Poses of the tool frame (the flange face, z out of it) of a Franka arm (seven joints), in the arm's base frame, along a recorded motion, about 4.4 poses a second.
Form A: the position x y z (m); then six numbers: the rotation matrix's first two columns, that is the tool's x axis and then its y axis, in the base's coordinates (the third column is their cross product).
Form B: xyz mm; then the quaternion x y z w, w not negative. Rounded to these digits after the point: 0 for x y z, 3 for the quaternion.
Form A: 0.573, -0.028, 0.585, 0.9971, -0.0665, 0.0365, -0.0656, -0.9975, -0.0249
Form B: 573, -28, 585, -0.999, 0.033, -0.019, 0.012
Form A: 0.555, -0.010, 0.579, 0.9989, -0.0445, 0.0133, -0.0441, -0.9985, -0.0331
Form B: 555, -10, 579, -1.000, 0.022, -0.007, 0.016
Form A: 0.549, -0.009, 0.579, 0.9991, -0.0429, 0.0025, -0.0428, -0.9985, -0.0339
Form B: 549, -9, 579, -1.000, 0.021, -0.002, 0.017
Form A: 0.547, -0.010, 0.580, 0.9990, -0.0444, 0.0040, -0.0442, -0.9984, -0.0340
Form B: 547, -10, 580, -1.000, 0.022, -0.002, 0.017
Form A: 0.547, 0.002, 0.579, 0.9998, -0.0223, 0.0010, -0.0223, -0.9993, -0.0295
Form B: 547, 2, 579, -1.000, 0.011, -0.001, 0.015
